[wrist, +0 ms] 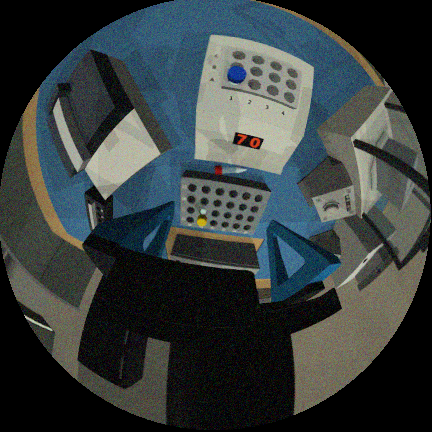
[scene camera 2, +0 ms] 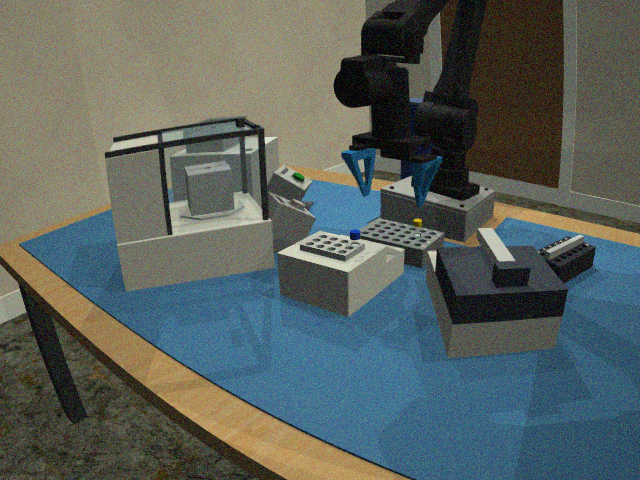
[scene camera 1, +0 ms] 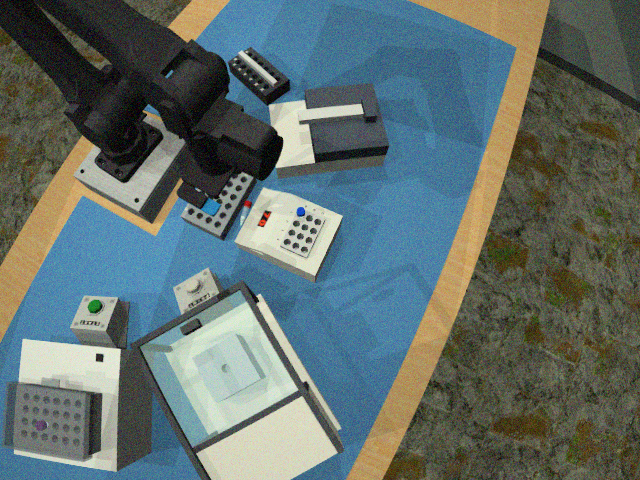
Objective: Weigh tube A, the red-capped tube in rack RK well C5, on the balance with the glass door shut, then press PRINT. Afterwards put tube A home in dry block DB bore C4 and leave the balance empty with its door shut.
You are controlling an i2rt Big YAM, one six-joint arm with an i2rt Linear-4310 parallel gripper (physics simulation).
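Places are measured from the arm's base along level axes (x left, y back, z up), in metres.
Pixels of known places: gripper, between the fingertips: [wrist: 224, 216] [scene camera 2: 392, 201] [scene camera 1: 229, 185]; arm's base, origin of its link: [scene camera 2: 445, 189] [scene camera 1: 130, 150].
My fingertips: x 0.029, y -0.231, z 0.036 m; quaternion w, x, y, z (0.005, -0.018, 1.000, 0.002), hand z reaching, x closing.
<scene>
Ahead of a thing's pixels: the offset from my fingertips to its top centre.
The red-capped tube {dx -0.008, dy -0.019, dz -0.080 m} [scene camera 1: 244, 213] [wrist: 219, 170] lies on its side on the mat, between the grey rack {dx -0.010, dy +0.036, dz -0.064 m} [scene camera 2: 413, 256] [wrist: 225, 181] and the cream dry block {dx -0.003, dy -0.111, dz -0.024 m} [scene camera 1: 268, 245] [scene camera 2: 315, 279] [wrist: 215, 120], whose display reads 70. It is hidden in scene camera 2. My gripper [scene camera 2: 392, 200] [wrist: 224, 216] is open and empty, high above the rack. A yellow-capped tube {dx +0.017, dy +0.048, dz -0.040 m} [scene camera 2: 417, 222] [wrist: 201, 222] stands in the rack. A blue-capped tube {dx +0.024, dy -0.121, dz -0.007 m} [scene camera 1: 300, 211] [scene camera 2: 355, 234] [wrist: 236, 75] stands in the dry block. The balance [scene camera 1: 268, 439] [scene camera 2: 196, 263] looks shut; a grey holder [scene camera 1: 227, 366] [scene camera 2: 209, 188] inside shows no tube. The PRINT button {dx -0.168, dy -0.035, dz -0.020 m} [scene camera 1: 194, 285] [wrist: 330, 205] is beside it.
A dark-lidded box {dx +0.201, dy -0.064, dz +0.008 m} [scene camera 1: 351, 142] [scene camera 2: 506, 310] [wrist: 95, 100] stands beside the dry block. A small black rack {dx +0.260, dy +0.133, dz -0.046 m} [scene camera 1: 268, 93] [scene camera 2: 573, 263] is behind it. A green button {dx -0.294, dy +0.096, dz -0.020 m} [scene camera 1: 94, 306] [scene camera 2: 298, 176] and a white machine {dx -0.391, dy +0.039, dz +0.096 m} [scene camera 1: 67, 361] with a grey tube block stand past the balance.
</scene>
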